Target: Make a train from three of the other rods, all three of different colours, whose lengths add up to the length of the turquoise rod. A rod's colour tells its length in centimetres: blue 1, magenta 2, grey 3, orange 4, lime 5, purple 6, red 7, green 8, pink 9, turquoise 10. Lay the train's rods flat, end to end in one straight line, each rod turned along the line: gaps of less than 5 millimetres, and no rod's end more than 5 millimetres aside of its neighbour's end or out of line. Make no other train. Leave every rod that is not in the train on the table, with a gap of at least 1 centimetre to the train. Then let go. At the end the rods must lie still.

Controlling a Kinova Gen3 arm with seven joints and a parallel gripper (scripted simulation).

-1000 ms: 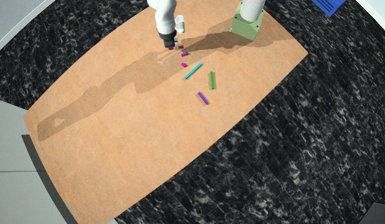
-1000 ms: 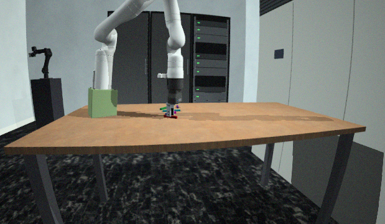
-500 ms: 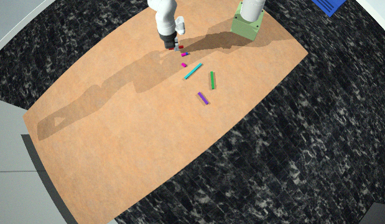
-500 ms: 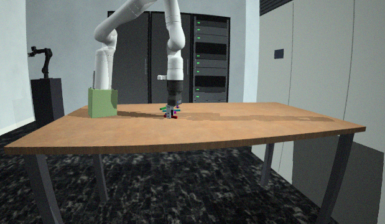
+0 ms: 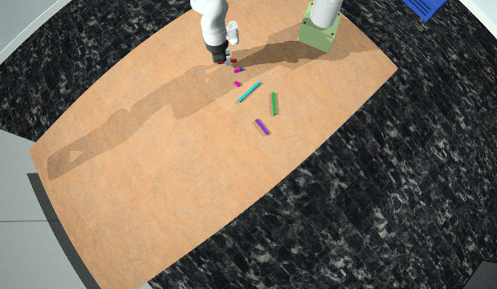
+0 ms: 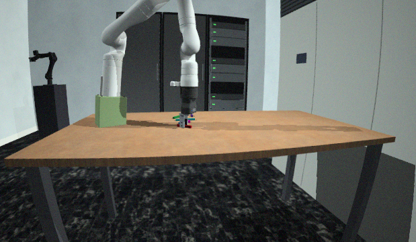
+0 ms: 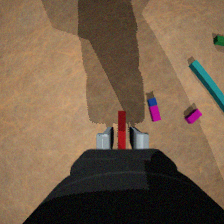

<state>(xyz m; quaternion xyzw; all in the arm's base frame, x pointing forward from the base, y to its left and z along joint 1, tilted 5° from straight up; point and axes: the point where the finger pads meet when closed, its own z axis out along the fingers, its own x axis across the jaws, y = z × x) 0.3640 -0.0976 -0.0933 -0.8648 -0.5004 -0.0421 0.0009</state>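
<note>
Right now my hand is 1 cm above the red rod. From my hand the other things lie so: turquoise rod: 1 cm ahead, 15 cm to the left, 1 cm below; then blue rod: 2 cm behind, 6 cm to the left, 1 cm below; then green rod: 3 cm behind, 23 cm to the left, 1 cm below.
</note>
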